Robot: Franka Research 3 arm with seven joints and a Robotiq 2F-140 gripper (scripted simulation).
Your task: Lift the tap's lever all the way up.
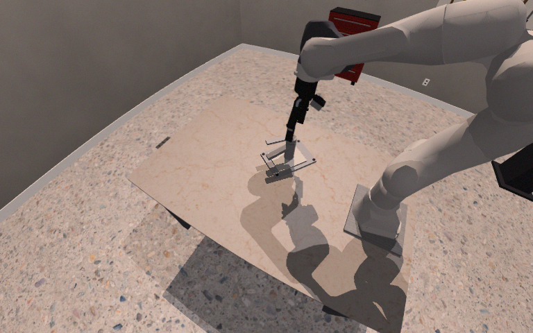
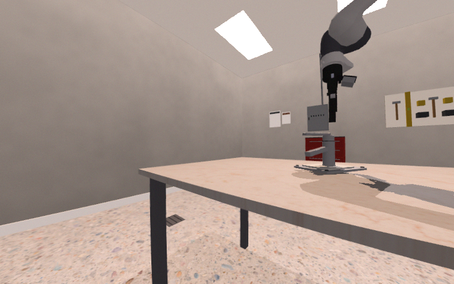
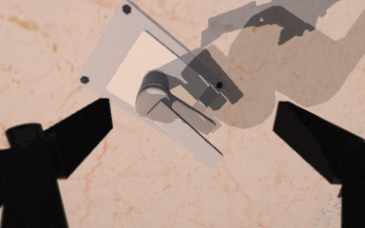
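The lever is 80 mm below my hand, 60 mm ahead of it and 10 mm to the left of it.
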